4 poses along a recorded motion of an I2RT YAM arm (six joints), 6.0 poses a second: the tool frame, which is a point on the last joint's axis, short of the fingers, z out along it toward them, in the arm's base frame.
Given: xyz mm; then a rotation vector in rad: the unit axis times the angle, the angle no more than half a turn.
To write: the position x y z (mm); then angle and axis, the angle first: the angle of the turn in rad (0 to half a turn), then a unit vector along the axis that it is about. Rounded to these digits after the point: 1 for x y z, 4 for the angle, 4 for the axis.
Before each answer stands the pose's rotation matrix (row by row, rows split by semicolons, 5 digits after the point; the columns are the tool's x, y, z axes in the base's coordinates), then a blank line. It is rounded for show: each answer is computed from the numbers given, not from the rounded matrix.
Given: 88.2 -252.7 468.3 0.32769 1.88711 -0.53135
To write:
-0.36673 0.46432 0.80617; -0.02453 0.86142 -0.50730; -0.93000 -0.20582 -0.30452

88.2 -252.7 468.3 1.9877 0.1649 0.9494 -0.2673
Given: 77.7 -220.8 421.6 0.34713 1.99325 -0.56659
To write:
-0.46468 0.46864 0.75130; 0.00338 0.84940 -0.52774; -0.88547 -0.24269 -0.39629

77.7 -220.8 421.6 2.1011 0.1652 0.9487 -0.2697
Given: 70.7 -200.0 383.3 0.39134 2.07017 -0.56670
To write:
-0.52299 0.48060 0.70392; 0.05507 0.84320 -0.53478; -0.85056 -0.24092 -0.46745

70.7 -200.0 383.3 2.1817 0.1794 0.9489 -0.2597
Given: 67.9 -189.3 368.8 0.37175 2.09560 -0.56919
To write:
-0.54572 0.46377 0.69793; 0.04696 0.84850 -0.52710; -0.83665 -0.25488 -0.48482

67.9 -189.3 368.8 2.2031 0.1687 0.9512 -0.2584
